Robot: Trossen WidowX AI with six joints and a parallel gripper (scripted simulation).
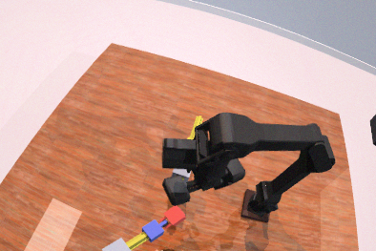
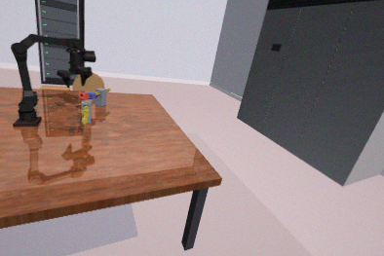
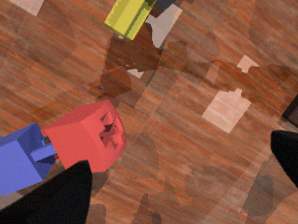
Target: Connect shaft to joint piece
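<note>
My gripper tip is now 70 mm above the red square joint piece, 60 mm to the right of it and 30 mm short of it.
</note>
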